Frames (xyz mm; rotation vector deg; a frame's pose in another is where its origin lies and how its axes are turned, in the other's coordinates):
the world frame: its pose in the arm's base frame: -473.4 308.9 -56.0 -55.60 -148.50 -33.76
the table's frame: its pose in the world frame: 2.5 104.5 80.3 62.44 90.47 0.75
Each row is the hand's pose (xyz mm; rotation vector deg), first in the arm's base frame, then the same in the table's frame.
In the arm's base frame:
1: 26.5 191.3 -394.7 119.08 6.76 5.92
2: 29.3 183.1 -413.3 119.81 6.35 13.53
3: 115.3 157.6 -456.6 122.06 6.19 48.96
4: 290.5 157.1 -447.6 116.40 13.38 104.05
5: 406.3 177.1 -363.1 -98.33 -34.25 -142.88
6: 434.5 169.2 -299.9 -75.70 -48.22 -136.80
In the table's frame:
1: -78.9 -271.5 -506.9 108.85 33.60 -63.12
2: -94.8 -279.0 -517.5 113.15 32.60 -56.47
3: -95.1 -313.8 -610.9 132.14 27.29 -25.13
4: -4.7 -339.5 -759.0 154.55 20.48 27.67
5: 126.1 -340.8 -821.0 -156.98 -20.72 -71.32
6: 193.7 -356.2 -814.3 -133.87 -24.40 -77.44

